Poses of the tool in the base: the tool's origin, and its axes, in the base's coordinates. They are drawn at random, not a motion.
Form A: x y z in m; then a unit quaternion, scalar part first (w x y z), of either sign.
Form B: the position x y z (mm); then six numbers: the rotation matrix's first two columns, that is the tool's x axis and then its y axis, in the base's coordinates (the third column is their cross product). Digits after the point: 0 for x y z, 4 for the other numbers.
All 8 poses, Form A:
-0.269 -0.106 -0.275 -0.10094 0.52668 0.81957 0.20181
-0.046 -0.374 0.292 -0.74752 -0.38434 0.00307 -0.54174
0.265 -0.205 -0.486 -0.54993 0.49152 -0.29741 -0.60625
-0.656 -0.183 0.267 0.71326 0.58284 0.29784 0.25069
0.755 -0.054 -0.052 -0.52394 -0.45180 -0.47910 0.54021
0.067 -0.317 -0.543 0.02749 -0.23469 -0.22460 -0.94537
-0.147 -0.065 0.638 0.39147 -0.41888 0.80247 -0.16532
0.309 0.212 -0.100 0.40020 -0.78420 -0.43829 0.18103
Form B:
-269 -106 -275 -0.4248 0.8226 0.3780 0.9040 0.3638 0.2245
-46 -374 292 0.4130 0.8076 0.4210 -0.8123 0.1176 0.5713
265 -205 -486 0.0880 0.3744 -0.9231 -0.9591 -0.2183 -0.1800
-656 -183 267 0.6969 0.7048 -0.1327 -0.0104 0.1949 0.9808
755 -54 -52 -0.0427 -0.1332 -0.9902 0.9990 0.0081 -0.0442
67 -317 -543 -0.8883 0.0534 0.4561 0.1574 -0.8976 0.4118
-147 -65 638 -0.3426 -0.8017 -0.4898 -0.5428 0.5944 -0.5933
309 212 -100 0.5503 0.8323 0.0669 0.5425 -0.2955 -0.7864

